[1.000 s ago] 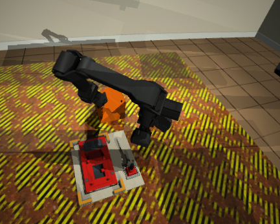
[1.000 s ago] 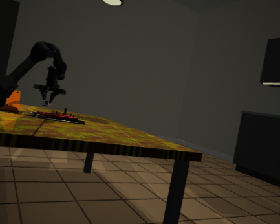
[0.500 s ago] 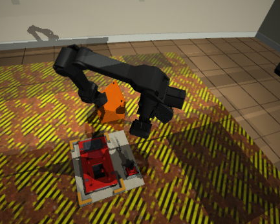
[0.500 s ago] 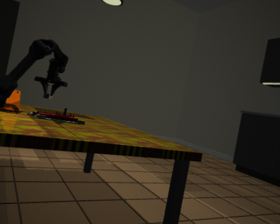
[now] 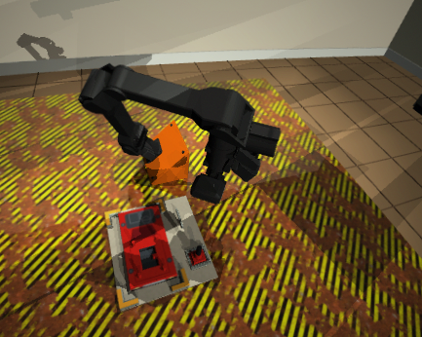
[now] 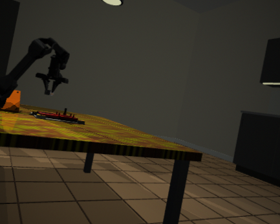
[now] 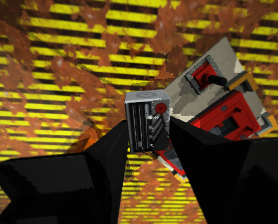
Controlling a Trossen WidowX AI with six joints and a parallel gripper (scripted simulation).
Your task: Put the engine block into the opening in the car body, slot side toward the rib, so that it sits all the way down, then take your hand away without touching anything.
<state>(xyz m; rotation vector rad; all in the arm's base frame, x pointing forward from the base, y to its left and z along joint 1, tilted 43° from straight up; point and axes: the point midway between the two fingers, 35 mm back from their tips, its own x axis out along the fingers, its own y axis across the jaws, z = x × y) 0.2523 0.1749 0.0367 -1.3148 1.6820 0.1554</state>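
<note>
Now: gripper tip 5 cm short of the pale base plate, 16 cm to the left of it and 13 cm above it. The rest, counted from my gripper tip: engine block 1 cm below.
</note>
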